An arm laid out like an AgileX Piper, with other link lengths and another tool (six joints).
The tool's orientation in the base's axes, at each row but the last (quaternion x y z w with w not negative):
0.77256 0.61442 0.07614 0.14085
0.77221 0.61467 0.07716 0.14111
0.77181 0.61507 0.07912 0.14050
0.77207 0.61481 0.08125 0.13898
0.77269 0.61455 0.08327 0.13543
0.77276 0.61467 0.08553 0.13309
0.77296 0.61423 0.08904 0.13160
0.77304 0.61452 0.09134 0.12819
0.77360 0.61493 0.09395 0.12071
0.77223 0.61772 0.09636 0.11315
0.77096 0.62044 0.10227 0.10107
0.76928 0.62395 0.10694 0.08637
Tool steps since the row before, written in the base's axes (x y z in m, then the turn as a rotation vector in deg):
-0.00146 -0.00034 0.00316 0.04 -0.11 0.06
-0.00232 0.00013 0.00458 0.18 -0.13 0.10
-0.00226 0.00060 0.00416 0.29 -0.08 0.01
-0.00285 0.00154 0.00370 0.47 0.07 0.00
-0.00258 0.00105 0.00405 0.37 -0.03 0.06
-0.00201 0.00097 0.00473 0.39 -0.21 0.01
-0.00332 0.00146 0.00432 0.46 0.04 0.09
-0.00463 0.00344 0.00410 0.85 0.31 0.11
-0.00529 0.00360 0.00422 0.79 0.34 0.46
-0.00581 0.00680 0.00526 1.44 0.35 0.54
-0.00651 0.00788 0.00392 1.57 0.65 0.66
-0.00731 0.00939 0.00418 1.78 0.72 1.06
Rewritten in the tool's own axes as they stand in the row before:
-0.00085 -0.00030 -0.00338 -0.10 0.08 -0.03
-0.00066 -0.00075 -0.00504 -0.09 0.22 -0.03
-0.00015 -0.00091 -0.00468 -0.01 0.29 0.09
0.00067 -0.00179 -0.00453 0.18 0.42 0.13
0.00027 -0.00135 -0.00472 0.05 0.37 0.06
0.00033 -0.00060 -0.00519 -0.11 0.41 0.13
0.00055 -0.00203 -0.00523 0.14 0.45 0.05
0.00223 -0.00375 -0.00558 0.49 0.76 0.12
0.00230 -0.00441 -0.00583 0.51 0.80 -0.23
0.00542 -0.00531 -0.00708 0.66 1.43 -0.12
0.00647 -0.00664 -0.00583 0.99 1.52 -0.21
0.00797 -0.00771 -0.00601 1.12 1.81 -0.53

